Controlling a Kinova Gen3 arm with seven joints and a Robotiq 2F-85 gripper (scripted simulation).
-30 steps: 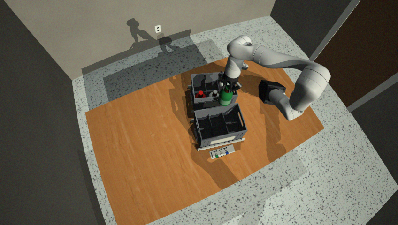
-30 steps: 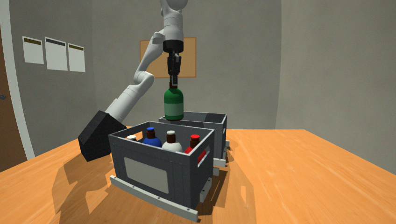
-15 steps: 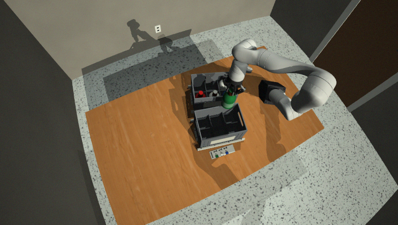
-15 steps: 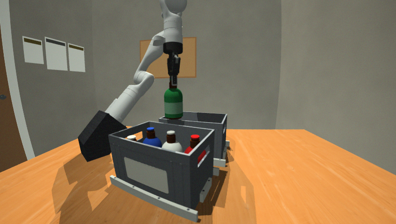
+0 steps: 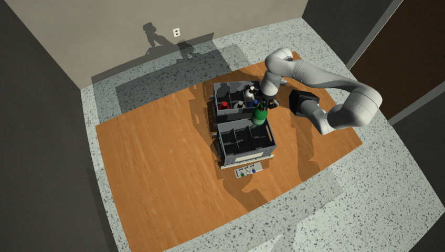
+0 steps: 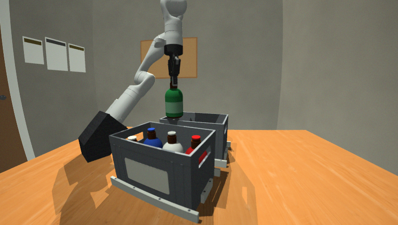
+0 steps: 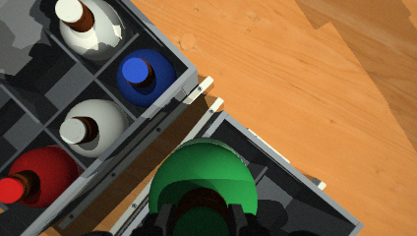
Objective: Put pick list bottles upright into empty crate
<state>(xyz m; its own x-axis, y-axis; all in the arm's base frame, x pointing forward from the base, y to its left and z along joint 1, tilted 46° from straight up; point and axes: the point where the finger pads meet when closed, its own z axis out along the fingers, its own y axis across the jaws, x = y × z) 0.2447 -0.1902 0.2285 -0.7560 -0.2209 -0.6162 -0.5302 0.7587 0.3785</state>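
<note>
My gripper is now 70 mm above the green bottle. The rest, counted from my hand: red bottle (250 mm below, 150 mm to the right, 130 mm ahead); blue bottle (250 mm below, 120 mm to the right, 50 mm behind); pick list (330 mm below, 200 mm to the left, 90 mm ahead).
</note>
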